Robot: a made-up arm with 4 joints. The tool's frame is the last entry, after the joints.
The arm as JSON. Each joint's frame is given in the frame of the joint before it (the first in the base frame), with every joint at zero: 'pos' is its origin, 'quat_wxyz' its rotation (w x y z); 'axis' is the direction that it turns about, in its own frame. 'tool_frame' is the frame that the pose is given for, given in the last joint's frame.
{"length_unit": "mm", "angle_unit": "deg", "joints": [
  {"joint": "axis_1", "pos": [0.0, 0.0, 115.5], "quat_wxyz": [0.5, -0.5, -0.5, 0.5], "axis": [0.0, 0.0, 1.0]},
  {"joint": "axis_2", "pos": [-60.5, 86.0, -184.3], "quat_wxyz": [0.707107, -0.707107, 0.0, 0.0], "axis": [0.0, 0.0, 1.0]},
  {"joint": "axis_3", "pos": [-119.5, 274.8, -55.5], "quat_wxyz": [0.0, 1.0, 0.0, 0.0], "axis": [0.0, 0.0, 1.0]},
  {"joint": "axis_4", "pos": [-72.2, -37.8, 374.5], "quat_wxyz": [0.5, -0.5, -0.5, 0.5], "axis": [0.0, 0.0, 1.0]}
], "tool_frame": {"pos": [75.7, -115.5, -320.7], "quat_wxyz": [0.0, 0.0, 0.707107, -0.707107]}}
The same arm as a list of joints. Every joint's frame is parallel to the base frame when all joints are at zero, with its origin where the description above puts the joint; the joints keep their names.
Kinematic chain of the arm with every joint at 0, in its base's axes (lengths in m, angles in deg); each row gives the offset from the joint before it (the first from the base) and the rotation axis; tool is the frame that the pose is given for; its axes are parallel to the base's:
axis_1: xyz 0.0000 0.0000 0.1155 axis -x
axis_2: xyz 0.1843 -0.0605 -0.0860 axis -z
axis_3: xyz 0.2748 -0.1195 0.0555 axis +z
axis_4: xyz 0.0378 -0.0722 0.3745 axis -y
tool: xyz -0.0757 0.3207 0.1155

